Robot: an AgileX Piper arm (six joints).
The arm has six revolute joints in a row. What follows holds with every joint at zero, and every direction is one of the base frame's.
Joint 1 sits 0.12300 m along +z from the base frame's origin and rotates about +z.
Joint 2 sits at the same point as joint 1 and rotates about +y.
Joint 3 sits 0.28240 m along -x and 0.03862 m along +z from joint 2 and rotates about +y.
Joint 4 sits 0.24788 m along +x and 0.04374 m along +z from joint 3 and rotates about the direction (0.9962, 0, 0.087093).
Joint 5 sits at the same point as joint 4 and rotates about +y.
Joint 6 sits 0.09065 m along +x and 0.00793 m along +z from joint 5 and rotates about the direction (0.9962, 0, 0.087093).
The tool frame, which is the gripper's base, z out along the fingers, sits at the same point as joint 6; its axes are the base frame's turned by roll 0.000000, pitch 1.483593 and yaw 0.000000 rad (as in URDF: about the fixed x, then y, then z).
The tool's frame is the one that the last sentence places.
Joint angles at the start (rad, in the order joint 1, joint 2, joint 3, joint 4, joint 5, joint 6):
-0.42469, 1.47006, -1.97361, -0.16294, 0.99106, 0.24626
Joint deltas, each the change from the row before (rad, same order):
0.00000, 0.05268, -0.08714, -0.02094, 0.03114, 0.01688
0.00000, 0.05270, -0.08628, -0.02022, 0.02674, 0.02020
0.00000, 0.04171, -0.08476, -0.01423, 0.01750, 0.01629
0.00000, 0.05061, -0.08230, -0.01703, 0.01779, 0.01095
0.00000, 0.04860, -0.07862, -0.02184, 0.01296, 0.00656
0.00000, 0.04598, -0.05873, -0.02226, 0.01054, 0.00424
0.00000, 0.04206, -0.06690, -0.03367, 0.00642, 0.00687
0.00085, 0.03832, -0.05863, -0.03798, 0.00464, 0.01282
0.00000, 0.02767, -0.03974, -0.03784, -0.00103, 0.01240
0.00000, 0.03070, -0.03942, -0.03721, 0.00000, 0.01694
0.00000, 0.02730, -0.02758, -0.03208, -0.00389, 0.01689
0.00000, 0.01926, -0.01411, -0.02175, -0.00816, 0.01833
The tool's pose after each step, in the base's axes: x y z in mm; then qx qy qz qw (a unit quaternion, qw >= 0). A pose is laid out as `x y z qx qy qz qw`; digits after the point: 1 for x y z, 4 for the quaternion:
266.2 -136.0 537.4 0.2829 0.7794 -0.1359 0.5422
274.0 -141.4 542.8 0.2930 0.7728 -0.1405 0.5452
277.9 -144.6 551.0 0.3001 0.7618 -0.1434 0.5559
285.0 -149.5 554.9 0.3060 0.7544 -0.1488 0.5614
291.5 -154.4 558.2 0.3101 0.7463 -0.1576 0.5674
299.6 -160.1 556.9 0.3140 0.7428 -0.1671 0.5672
304.3 -165.2 558.9 0.3185 0.7330 -0.1814 0.5730
308.5 -170.1 560.0 0.3252 0.7225 -0.1958 0.5778
311.2 -174.4 560.4 0.3313 0.7127 -0.2104 0.5815
314.9 -179.2 559.5 0.3392 0.7030 -0.2232 0.5839
319.6 -183.8 557.0 0.3459 0.6954 -0.2336 0.5850
323.9 -187.3 554.4 0.3516 0.6893 -0.2389 0.5866

